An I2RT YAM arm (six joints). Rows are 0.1 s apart.
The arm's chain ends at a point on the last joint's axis. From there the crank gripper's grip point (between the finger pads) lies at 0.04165 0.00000 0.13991 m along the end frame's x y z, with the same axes.
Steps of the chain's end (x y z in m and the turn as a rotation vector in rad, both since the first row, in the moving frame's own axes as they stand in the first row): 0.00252, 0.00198, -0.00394, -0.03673, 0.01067, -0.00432; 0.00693, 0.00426, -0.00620, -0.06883, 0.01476, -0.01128; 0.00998, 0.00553, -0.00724, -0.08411, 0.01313, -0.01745; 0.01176, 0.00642, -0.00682, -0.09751, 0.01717, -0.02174
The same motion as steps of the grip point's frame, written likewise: 0.00402, 0.00693, -0.00448, -0.03673, 0.01067, -0.00432; 0.00904, 0.01338, -0.00714, -0.06883, 0.01476, -0.01128; 0.01191, 0.01652, -0.00826, -0.08411, 0.01313, -0.01745; 0.01429, 0.01907, -0.00817, -0.09751, 0.01717, -0.02174
